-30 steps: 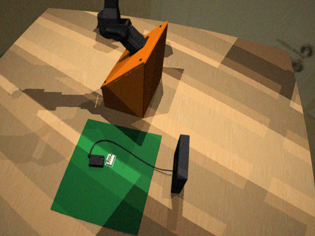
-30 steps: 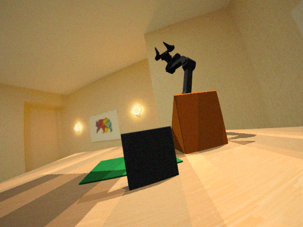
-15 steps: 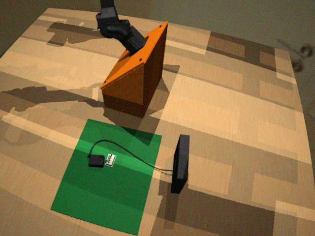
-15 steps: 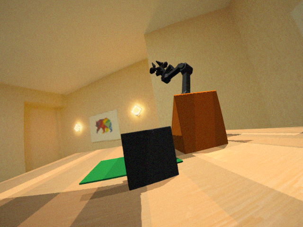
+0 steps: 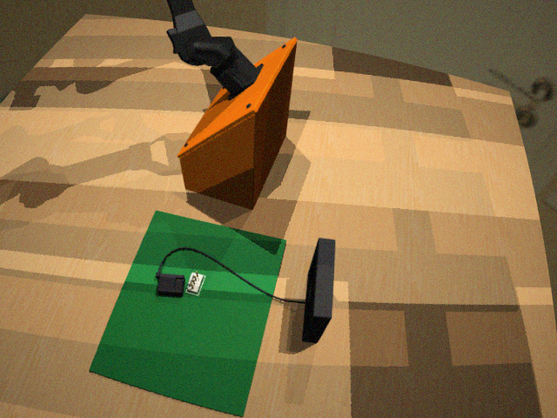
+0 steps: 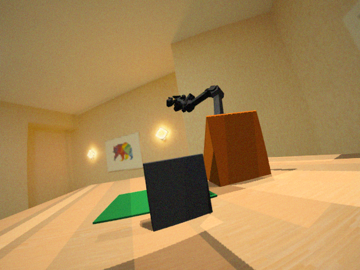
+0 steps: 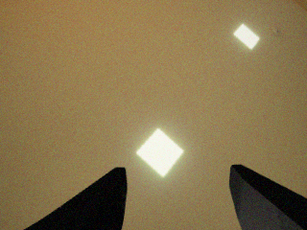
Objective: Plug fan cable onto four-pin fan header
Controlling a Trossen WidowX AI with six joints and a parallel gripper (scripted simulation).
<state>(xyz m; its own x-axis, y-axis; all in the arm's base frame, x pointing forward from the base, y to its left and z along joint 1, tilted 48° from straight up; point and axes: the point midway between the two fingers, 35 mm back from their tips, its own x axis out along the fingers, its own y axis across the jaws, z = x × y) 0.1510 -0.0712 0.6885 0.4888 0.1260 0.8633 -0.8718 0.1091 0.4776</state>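
Now: the dark plug 610 mm below my gripper tip, 540 mm to the left of it and 190 mm ahead of it. Also, from my gripper tip: green board: 640 mm below, 580 mm to the left, 200 mm ahead; then white four-pin header: 630 mm below, 580 mm to the left, 170 mm ahead; then dark fan: 760 mm to the left, 570 mm below, 160 mm ahead.
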